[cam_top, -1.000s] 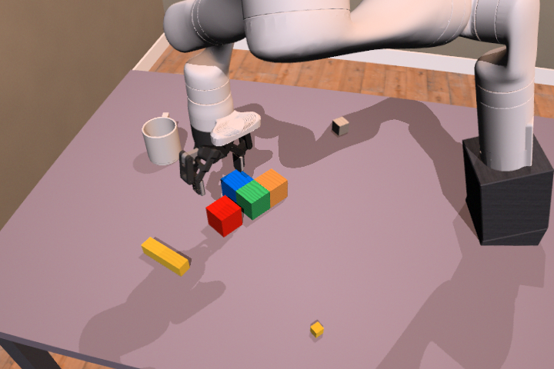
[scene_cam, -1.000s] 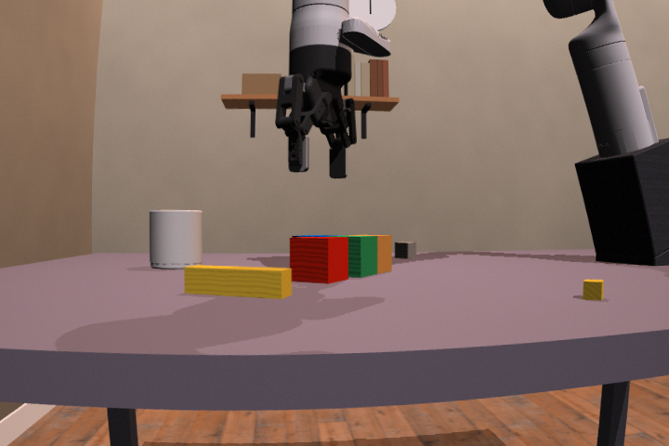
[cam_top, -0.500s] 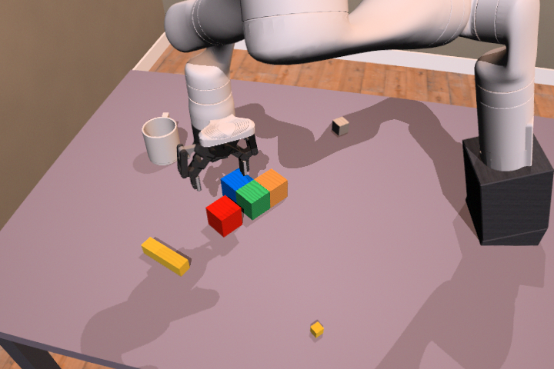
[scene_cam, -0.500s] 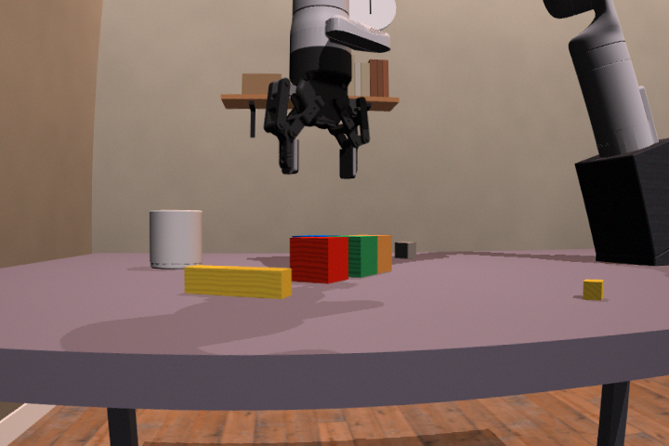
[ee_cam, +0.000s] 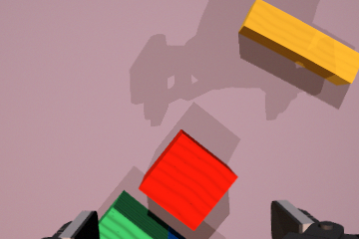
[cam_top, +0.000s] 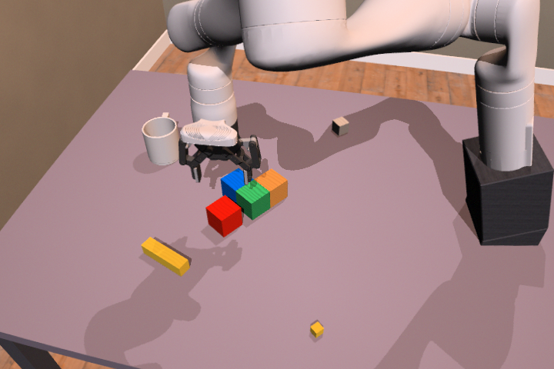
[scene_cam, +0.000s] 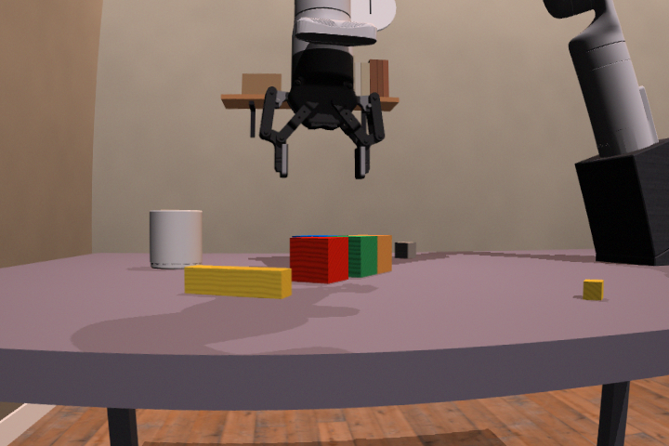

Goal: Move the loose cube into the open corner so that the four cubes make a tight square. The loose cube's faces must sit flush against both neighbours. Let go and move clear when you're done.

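Right now the red cube is 100 mm below my hand and 10 mm to the left of it. The rest, counted from my hand: orange cube (100 mm to the right, 100 mm below, 50 mm behind); then blue cube (100 mm below, 80 mm to the right, 20 mm ahead); then green cube (100 mm below, 60 mm to the right, 30 mm behind).
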